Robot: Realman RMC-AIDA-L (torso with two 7-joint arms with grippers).
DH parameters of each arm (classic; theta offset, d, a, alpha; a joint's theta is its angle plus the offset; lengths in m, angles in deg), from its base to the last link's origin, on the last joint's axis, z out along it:
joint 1: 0 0.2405 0 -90
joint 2: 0 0 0 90
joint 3: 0 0.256 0 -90
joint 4: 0 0 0 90
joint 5: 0 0.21 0 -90
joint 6: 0 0 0 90
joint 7: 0 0.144 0 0
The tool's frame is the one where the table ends.
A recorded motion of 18 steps. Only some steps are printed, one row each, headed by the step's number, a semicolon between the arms.
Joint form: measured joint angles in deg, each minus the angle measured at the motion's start. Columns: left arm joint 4, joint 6, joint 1, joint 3, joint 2, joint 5, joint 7; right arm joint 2, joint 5, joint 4, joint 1, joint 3, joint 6, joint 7.
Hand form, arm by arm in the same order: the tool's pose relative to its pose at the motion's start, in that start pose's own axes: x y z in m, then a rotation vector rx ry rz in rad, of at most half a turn. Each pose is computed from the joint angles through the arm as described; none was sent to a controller.
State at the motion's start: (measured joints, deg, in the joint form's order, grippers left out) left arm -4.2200 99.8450 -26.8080 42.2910 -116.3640 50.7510 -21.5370; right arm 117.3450 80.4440 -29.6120 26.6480 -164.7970 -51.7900 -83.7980
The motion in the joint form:
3: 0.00 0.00 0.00 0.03 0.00 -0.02 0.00; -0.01 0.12 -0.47 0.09 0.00 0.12 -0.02
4: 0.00 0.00 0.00 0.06 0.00 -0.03 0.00; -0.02 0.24 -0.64 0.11 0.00 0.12 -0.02
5: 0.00 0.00 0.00 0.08 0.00 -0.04 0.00; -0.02 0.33 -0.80 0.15 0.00 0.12 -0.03
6: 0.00 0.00 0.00 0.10 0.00 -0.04 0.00; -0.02 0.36 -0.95 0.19 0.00 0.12 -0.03
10: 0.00 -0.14 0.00 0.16 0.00 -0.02 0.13; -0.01 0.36 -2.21 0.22 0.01 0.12 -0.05
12: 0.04 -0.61 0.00 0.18 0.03 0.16 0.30; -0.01 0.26 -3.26 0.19 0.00 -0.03 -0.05
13: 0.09 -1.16 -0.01 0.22 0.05 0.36 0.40; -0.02 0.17 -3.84 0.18 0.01 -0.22 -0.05
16: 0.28 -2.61 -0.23 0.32 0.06 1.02 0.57; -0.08 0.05 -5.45 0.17 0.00 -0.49 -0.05
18: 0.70 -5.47 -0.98 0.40 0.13 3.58 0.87; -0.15 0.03 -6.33 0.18 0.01 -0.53 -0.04
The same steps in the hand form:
3: 0.0000 0.0000 0.0000 -0.0002 -0.0001 0.0000; -0.0024 -0.0003 0.0007 -0.0004 -0.0044 0.0065
4: 0.0000 0.0001 0.0000 -0.0005 -0.0002 0.0000; -0.0030 -0.0005 0.0008 0.0003 -0.0048 0.0098
5: 0.0000 0.0001 0.0000 -0.0006 -0.0003 -0.0001; -0.0038 -0.0007 0.0011 0.0010 -0.0059 0.0125
6: -0.0001 0.0001 0.0000 -0.0009 -0.0005 -0.0001; -0.0046 -0.0009 0.0014 0.0016 -0.0077 0.0146
10: -0.0005 0.0002 0.0000 -0.0013 -0.0033 0.0020; -0.0114 -0.0014 0.0020 0.0040 -0.0218 0.0313
12: -0.0016 -0.0001 0.0000 -0.0018 -0.0119 0.0055; -0.0170 -0.0021 0.0022 0.0079 -0.0346 0.0446
13: -0.0029 -0.0003 0.0002 -0.0026 -0.0218 0.0076; -0.0201 -0.0028 0.0023 0.0122 -0.0421 0.0515
16: -0.0064 -0.0001 0.0020 -0.0098 -0.0461 0.0116; -0.0281 -0.0045 0.0025 0.0194 -0.0610 0.0712
18: -0.0138 0.0029 0.0076 -0.0470 -0.0971 0.0194; -0.0322 -0.0054 0.0026 0.0219 -0.0703 0.0821

